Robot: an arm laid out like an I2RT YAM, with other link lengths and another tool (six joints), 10 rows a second.
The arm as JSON. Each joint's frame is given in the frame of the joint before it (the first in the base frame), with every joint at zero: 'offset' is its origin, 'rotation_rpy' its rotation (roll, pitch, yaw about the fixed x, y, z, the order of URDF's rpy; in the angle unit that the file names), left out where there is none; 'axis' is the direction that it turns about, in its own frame. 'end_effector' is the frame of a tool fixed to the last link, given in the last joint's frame.
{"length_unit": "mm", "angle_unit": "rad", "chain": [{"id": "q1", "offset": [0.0, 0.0, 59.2], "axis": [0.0, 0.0, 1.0]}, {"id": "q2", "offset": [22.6, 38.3, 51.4], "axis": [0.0, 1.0, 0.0]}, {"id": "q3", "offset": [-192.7, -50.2, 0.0], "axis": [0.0, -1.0, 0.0]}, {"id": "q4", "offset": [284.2, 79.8, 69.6], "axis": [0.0, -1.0, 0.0]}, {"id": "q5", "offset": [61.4, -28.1, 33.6], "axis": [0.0, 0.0, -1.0]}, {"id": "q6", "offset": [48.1, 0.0, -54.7], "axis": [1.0, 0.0, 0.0]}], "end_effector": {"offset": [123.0, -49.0, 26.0], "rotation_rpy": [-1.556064, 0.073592, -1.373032]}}
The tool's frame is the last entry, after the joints.
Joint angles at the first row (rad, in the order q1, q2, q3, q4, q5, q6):
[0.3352, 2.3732, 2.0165, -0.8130, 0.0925, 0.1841]
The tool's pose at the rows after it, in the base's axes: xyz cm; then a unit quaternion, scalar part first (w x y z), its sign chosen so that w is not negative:
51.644, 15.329, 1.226, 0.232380, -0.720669, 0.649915, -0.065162
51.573, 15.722, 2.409, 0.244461, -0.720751, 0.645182, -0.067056
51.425, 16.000, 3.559, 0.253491, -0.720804, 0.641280, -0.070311
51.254, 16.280, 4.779, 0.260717, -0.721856, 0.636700, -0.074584
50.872, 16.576, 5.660, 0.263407, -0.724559, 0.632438, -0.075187
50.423, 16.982, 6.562, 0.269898, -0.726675, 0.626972, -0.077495
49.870, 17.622, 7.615, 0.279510, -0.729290, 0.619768, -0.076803
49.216, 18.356, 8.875, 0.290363, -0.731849, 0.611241, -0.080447
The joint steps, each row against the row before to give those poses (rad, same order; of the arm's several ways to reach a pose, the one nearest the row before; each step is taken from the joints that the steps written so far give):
[0.0049, -0.0307, -0.0085, 0.0029, -0.0060, 0.0027]
[0.0052, -0.0365, -0.0187, 0.0063, -0.0069, 0.0005]
[0.0054, -0.0348, -0.0168, 0.0019, -0.0014, 0.0008]
[0.0066, -0.0319, -0.0102, -0.0038, 0.0022, -0.0013]
[0.0077, -0.0279, -0.0113, -0.0102, 0.0001, -0.0024]
[0.0103, -0.0385, -0.0280, 0.0043, 0.0008, -0.0004]
[0.0131, -0.0427, -0.0275, 0.0028, -0.0065, 0.0008]
[0.0186, -0.0498, -0.0332, 0.0079, 0.0026, 0.0023]

